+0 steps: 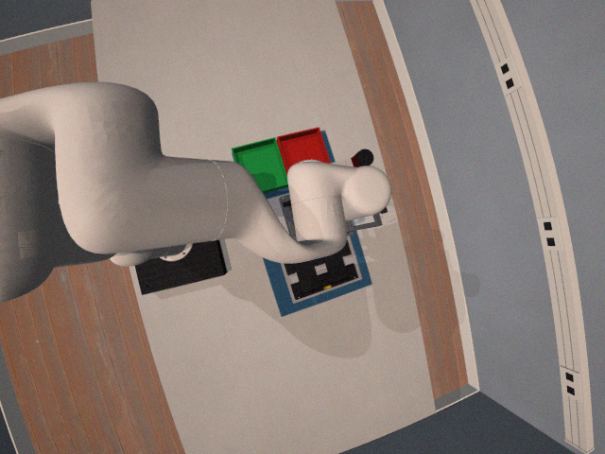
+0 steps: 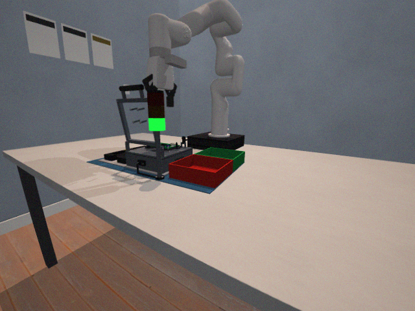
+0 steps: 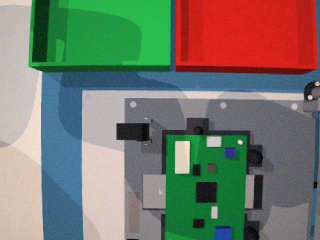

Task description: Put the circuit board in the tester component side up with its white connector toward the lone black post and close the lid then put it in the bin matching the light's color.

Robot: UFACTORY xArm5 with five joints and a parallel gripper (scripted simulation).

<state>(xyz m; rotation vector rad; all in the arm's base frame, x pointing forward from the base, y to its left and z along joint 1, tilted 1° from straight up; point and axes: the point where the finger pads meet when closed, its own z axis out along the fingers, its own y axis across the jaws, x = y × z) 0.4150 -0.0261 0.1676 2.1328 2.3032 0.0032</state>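
My gripper is now 15 cm above the green circuit board. Round my hand: black block: 6 cm behind, 5 cm to the left, 14 cm below; then red bin: 3 cm ahead, 20 cm to the left, 21 cm below; then green bin: 12 cm behind, 19 cm to the left, 21 cm below.
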